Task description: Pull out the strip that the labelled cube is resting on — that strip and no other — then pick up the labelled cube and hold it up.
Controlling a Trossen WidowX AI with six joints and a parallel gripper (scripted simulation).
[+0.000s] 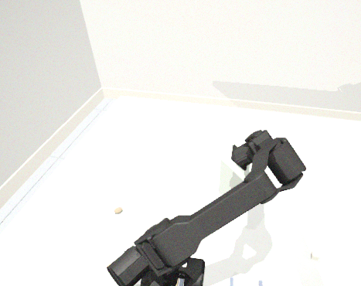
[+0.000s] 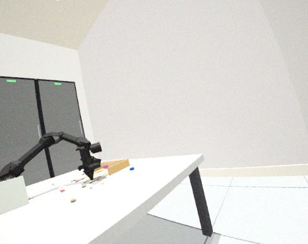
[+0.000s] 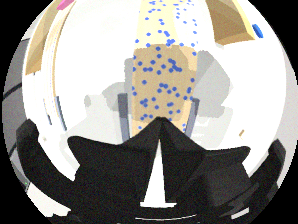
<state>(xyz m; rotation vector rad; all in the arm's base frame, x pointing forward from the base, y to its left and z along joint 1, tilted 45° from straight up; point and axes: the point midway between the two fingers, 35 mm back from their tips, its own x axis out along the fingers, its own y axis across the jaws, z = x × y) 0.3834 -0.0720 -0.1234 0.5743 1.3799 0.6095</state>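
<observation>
My gripper tip is 200 mm short of the labelled cube, 10 mm to the right of it and 20 mm below it. From my gripper tip the other things lie so: blue block 200 mm ahead, 160 mm to the right.
</observation>
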